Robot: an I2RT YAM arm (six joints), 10 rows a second.
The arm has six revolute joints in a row. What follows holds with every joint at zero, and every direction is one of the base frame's. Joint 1 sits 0.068 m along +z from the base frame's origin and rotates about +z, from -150 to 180 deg. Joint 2 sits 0.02 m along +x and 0.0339 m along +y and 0.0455 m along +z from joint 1 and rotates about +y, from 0 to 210 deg. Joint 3 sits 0.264 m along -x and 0.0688 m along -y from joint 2 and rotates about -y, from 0 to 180 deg. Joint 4 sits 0.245 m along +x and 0.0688 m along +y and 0.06 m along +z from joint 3 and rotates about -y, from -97 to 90 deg. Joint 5 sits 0.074 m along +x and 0.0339 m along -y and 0.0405 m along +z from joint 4 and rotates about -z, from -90 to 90 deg. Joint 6 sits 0.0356 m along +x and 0.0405 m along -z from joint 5 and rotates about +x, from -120 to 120 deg. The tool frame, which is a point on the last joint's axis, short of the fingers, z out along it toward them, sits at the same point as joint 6; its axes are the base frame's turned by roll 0, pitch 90 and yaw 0 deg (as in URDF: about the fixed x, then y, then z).
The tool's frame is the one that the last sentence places.
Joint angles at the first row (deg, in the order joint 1, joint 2, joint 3, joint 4, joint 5, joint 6):
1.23 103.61 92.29 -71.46 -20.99 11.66
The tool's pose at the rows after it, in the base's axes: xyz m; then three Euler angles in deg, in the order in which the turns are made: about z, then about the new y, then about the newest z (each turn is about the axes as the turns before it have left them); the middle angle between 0 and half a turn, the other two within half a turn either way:
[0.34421 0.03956 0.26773 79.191 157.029 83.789]
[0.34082 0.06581 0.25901 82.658 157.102 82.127]
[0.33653 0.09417 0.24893 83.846 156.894 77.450]
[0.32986 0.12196 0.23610 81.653 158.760 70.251]
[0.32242 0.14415 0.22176 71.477 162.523 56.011]
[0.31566 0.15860 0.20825 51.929 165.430 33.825]
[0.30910 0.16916 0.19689 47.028 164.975 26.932]
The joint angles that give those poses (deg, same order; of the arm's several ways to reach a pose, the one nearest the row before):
4.34 103.63 90.78 -70.83 -22.13 10.17
8.73 103.64 88.79 -68.49 -21.96 9.50
13.48 103.63 86.43 -64.64 -21.69 8.64
18.41 103.64 83.53 -59.97 -18.87 8.67
22.79 103.63 80.31 -54.94 -13.04 8.67
26.04 103.63 77.21 -50.41 -6.31 8.67
28.21 103.63 74.45 -46.56 -4.80 8.71

